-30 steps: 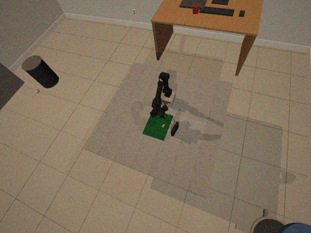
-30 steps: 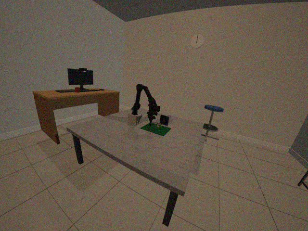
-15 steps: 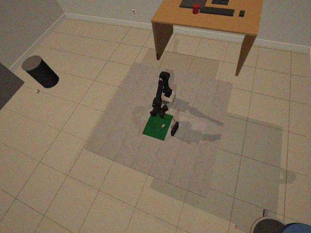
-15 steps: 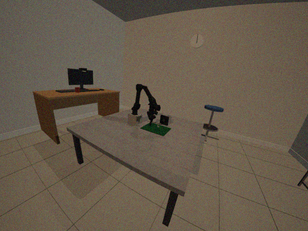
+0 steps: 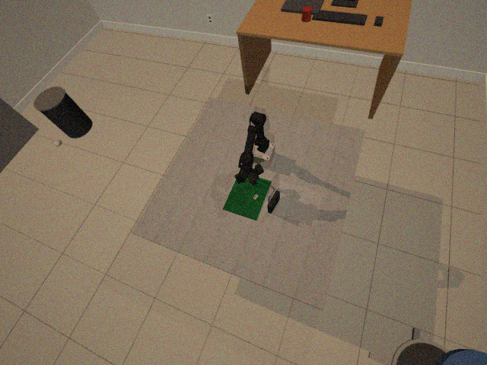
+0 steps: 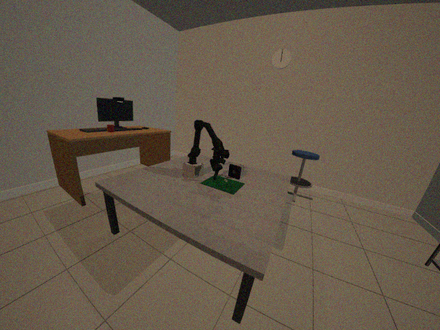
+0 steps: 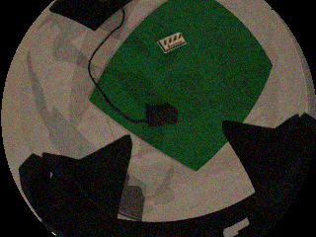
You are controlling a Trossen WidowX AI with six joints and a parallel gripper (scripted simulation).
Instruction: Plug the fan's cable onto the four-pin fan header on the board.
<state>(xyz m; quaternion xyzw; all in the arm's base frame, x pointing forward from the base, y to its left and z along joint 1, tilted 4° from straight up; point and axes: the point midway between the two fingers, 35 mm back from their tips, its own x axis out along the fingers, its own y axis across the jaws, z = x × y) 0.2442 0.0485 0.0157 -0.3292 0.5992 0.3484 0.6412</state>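
The dark fan plug lies 1 cm behind my gripper tip, 2 cm to the left of it and 5 cm below it. Round my gripper tip: green board 8 cm ahead, 2 cm to the left, 9 cm below; then black fan 6 cm ahead, 20 cm to the left, 1 cm below; then pale four-pin header 7 cm ahead, 8 cm to the left, 7 cm below.
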